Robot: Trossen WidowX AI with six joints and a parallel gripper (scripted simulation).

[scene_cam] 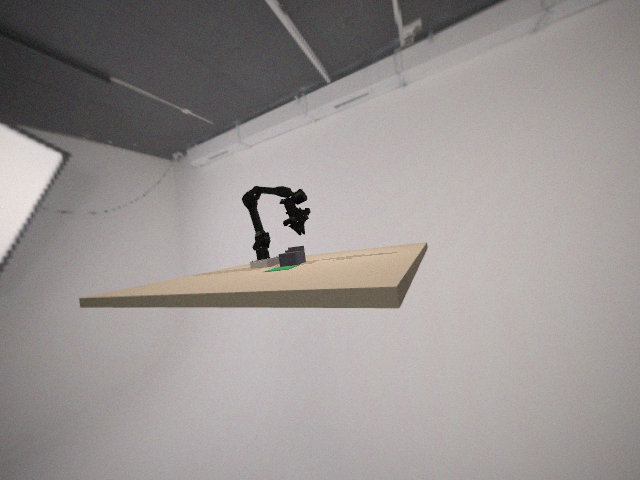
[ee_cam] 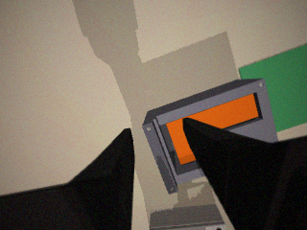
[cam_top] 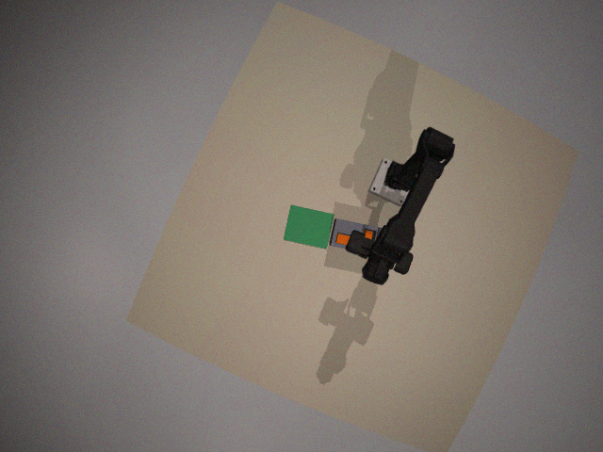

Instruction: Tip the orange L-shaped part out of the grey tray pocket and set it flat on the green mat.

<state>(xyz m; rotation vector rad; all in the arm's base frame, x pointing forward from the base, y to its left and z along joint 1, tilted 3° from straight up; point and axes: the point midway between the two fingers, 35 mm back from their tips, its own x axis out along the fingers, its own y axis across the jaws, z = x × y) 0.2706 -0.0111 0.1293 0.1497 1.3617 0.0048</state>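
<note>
Now: gripper tip 50 mm past the orange L-shaped part, 50 mm to the left of it and 100 mm above it. Also, from my gripper tip: green mat 30 mm behind, 210 mm to the right, 160 mm below.
</note>
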